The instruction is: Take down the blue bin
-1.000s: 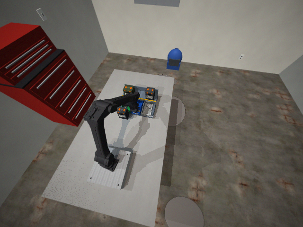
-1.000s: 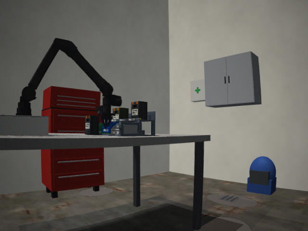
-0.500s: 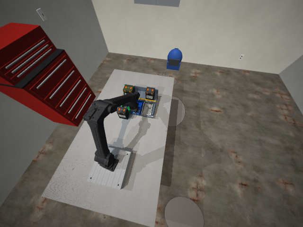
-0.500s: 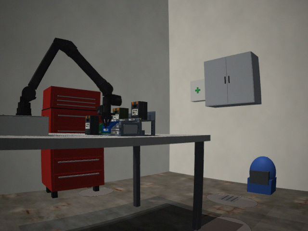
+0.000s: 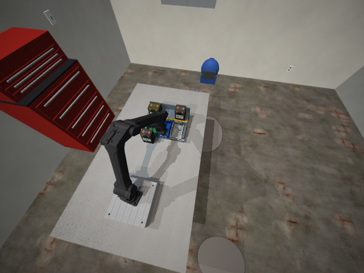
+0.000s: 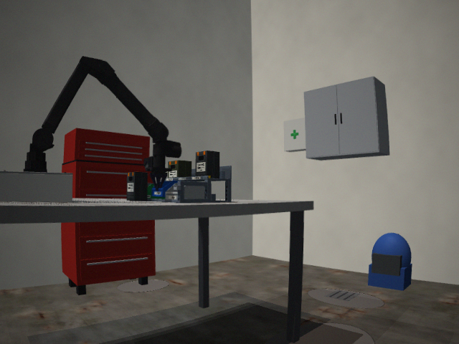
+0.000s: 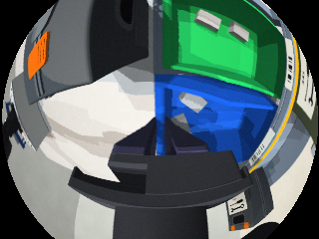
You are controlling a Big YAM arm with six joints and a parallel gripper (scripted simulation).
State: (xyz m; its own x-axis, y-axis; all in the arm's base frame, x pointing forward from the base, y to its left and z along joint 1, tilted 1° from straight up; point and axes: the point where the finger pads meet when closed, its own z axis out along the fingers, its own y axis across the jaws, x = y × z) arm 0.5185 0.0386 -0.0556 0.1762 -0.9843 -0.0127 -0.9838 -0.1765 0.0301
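The blue open bin lies 80 mm ahead of my hand and 10 mm to the left of it. From my hand the other things lie so: green bin: 70 mm ahead, 120 mm to the left, 10 mm below; yellow bar: 140 mm ahead, 20 mm to the left, 50 mm above; grey bin: 100 mm ahead, 100 mm to the right, 10 mm below.
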